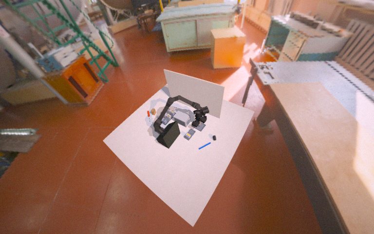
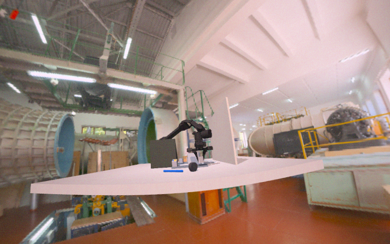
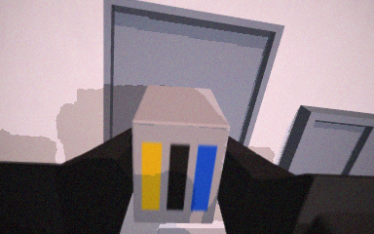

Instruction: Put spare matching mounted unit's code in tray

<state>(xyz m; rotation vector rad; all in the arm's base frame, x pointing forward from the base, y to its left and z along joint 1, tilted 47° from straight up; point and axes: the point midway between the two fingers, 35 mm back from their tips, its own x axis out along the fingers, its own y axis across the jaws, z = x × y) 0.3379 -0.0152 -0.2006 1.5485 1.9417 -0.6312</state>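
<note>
The grey spare is 2 cm above my gripper tip. From my gripper tip the other things lie so: black cylinder (23 cm to the right, 3 cm behind, 1 cm below); grey mounted unit (19 cm to the left, 7 cm behind, 2 cm above); flat grey tray (3 cm below).
</note>
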